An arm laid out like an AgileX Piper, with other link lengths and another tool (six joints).
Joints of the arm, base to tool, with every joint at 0 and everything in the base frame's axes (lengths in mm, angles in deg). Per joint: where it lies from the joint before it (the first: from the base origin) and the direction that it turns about. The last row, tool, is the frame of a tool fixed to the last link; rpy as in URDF.
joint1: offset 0.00 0.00 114.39 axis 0 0 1
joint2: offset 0.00 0.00 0.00 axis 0 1 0
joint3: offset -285.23 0.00 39.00 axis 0 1 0
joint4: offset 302.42 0.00 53.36 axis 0.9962 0 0.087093
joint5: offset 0.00 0.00 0.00 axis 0 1 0
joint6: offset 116.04 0.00 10.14 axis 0.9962 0 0.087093
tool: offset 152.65 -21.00 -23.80 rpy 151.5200 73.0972 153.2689
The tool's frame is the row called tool.
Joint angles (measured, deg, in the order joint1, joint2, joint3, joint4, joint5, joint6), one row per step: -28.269 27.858 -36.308 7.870 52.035 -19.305; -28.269 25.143 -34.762 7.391 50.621 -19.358; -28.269 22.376 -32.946 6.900 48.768 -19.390; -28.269 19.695 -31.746 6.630 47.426 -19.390; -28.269 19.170 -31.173 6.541 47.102 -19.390; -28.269 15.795 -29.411 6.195 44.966 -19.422; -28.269 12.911 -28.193 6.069 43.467 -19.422; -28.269 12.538 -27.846 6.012 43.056 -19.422
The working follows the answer.
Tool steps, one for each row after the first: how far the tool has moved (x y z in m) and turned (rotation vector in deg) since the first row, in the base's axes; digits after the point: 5 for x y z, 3 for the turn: -0.00235 -0.00147 0.00346 -1.626 -2.050 -0.267; -0.00395 -0.00349 0.00638 -3.337 -4.301 -0.600; -0.00573 -0.00420 0.01243 -4.855 -6.678 -0.840; -0.00625 -0.00442 0.01089 -5.052 -6.883 -0.899; -0.00778 -0.00585 0.01806 -7.068 -10.042 -1.233; -0.00957 -0.00596 0.02551 -8.609 -12.796 -1.460; -0.00949 -0.00638 0.02567 -8.851 -13.159 -1.521
Tool pose at each row, in the base's axes (x y z in m, rotation vector in deg; rounded; the steps above come from the unrounded poses): 0.21875 -0.11834 0.18910 24.597 146.442 -8.742; 0.21639 -0.11981 0.19256 24.263 144.085 -10.374; 0.21480 -0.12183 0.19548 23.971 141.489 -12.048; 0.21301 -0.12254 0.20153 23.626 138.813 -13.379; 0.21249 -0.12276 0.19999 23.618 138.560 -13.587; 0.21096 -0.12420 0.20717 23.172 134.986 -15.303; 0.20917 -0.12430 0.21461 22.780 131.920 -16.473; 0.20926 -0.12472 0.21477 22.751 131.501 -16.681

